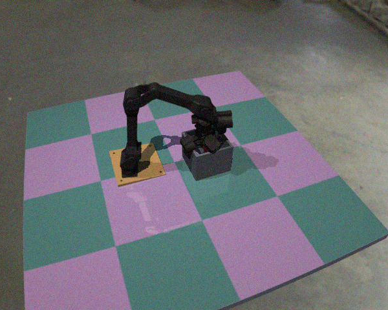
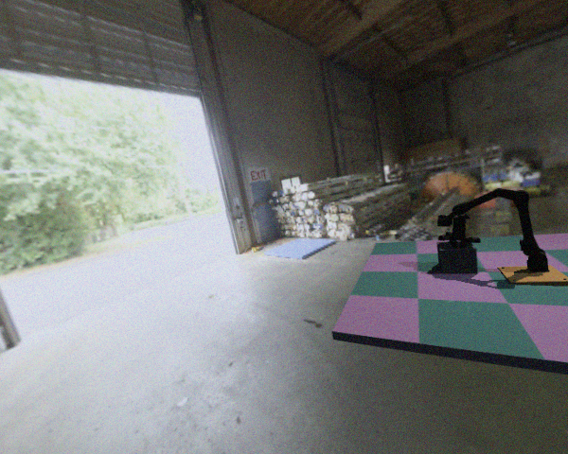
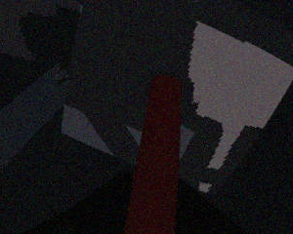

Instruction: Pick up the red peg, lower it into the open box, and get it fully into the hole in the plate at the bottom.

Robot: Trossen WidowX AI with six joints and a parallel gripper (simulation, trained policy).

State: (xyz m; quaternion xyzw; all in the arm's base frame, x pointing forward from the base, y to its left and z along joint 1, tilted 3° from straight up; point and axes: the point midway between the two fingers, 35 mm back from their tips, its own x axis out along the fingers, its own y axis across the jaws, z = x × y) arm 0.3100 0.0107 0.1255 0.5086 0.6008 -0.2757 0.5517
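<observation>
The red peg is 2 cm to the right of my gripper tip, 2 cm below it and 1 cm ahead of it. Also, from my gripper tip: grey plate (4 cm below, 2 cm to the right, 1 cm ahead).
</observation>
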